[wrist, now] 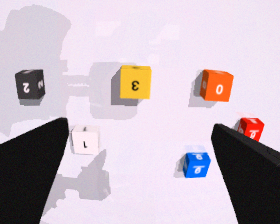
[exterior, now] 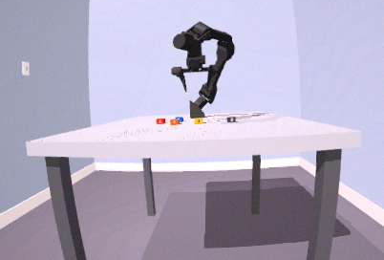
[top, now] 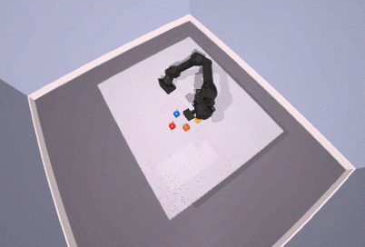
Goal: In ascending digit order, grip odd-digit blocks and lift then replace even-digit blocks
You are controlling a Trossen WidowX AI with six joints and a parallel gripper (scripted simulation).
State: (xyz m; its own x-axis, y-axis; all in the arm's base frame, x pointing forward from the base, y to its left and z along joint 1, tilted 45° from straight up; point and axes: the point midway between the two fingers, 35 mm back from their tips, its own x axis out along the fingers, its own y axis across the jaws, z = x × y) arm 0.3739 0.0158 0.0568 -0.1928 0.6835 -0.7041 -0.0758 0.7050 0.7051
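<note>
The orange block is 9 cm to the right of my gripper tip and 12 cm below it. The rest, counted from my gripper tip: white block 9 cm behind, 6 cm to the left, 12 cm below; then yellow block 1 cm behind, 12 cm below; then black block 2 cm behind, 13 cm to the left, 12 cm below.
</note>
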